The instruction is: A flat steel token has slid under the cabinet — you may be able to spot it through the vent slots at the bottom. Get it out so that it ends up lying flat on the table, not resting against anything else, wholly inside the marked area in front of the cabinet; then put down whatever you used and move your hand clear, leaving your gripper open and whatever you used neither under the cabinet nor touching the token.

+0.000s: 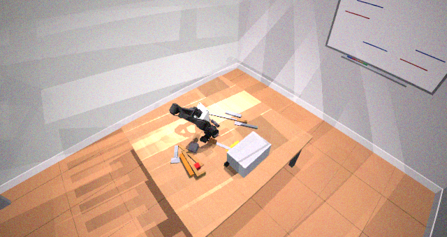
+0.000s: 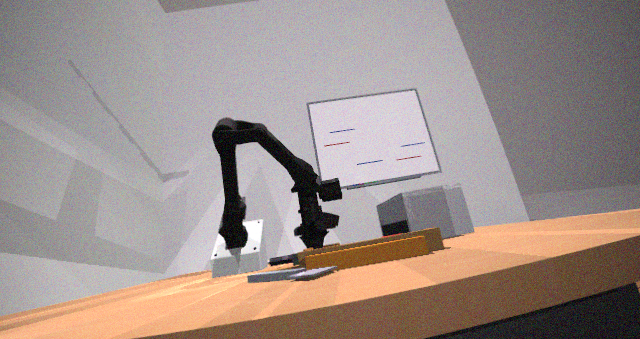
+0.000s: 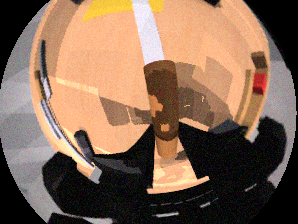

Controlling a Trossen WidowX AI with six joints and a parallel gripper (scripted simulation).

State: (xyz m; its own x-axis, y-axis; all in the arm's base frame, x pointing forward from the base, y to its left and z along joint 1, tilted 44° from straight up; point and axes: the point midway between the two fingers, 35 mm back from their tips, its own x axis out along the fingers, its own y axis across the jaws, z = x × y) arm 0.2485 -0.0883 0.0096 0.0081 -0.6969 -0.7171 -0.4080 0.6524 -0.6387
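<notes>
Right now the grey block is 150 mm to the right of my gripper tip and 10 mm above it. Round my gripper tip: orange bar (290 mm to the right, 100 mm ahead, 10 mm above); thin wooden stick (210 mm to the right, 30 mm ahead); red block (230 mm to the right, 170 mm ahead, 10 mm above).
</notes>
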